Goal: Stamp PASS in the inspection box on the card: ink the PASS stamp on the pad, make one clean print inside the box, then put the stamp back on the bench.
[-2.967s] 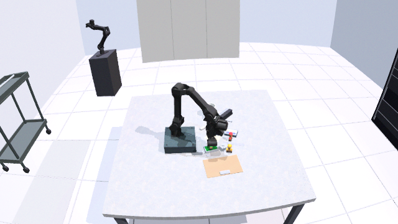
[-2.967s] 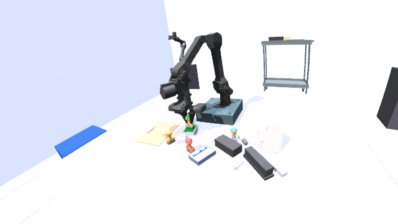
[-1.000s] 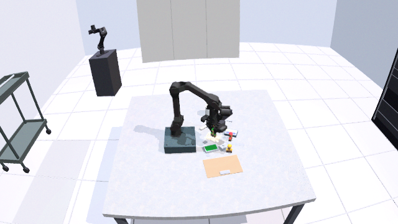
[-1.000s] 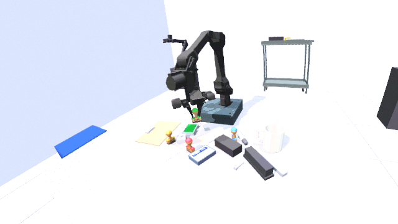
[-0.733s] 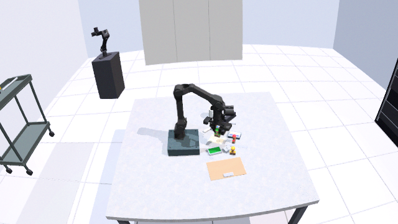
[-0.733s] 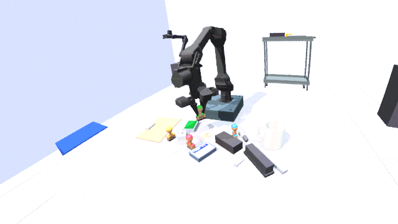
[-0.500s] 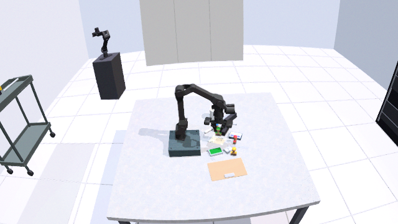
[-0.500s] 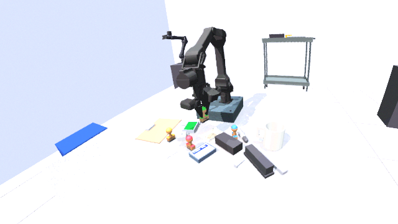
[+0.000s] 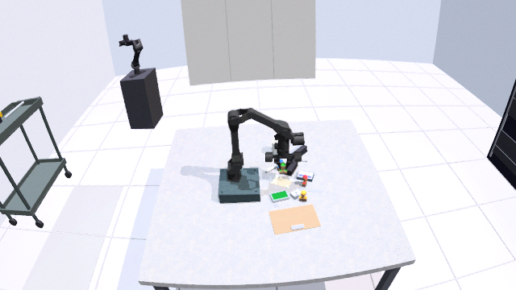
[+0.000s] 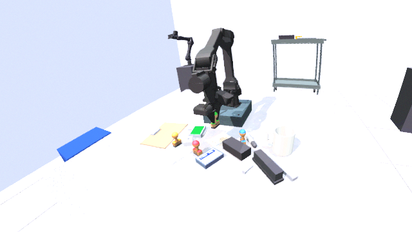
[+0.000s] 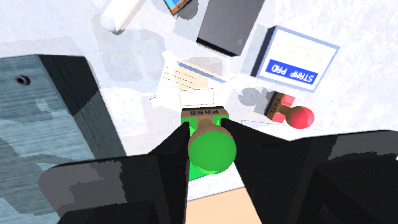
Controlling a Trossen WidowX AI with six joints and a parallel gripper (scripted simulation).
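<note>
My gripper tip is 1 cm to the right of the cream inspection card and 9 cm above it. Round my gripper tip: blue-knobbed stamp 2 cm behind, 12 cm to the left, 7 cm below; red-knobbed stamp 12 cm ahead, 2 cm to the right, 7 cm below; black box 4 cm ahead, 11 cm to the left, 7 cm below.
</note>
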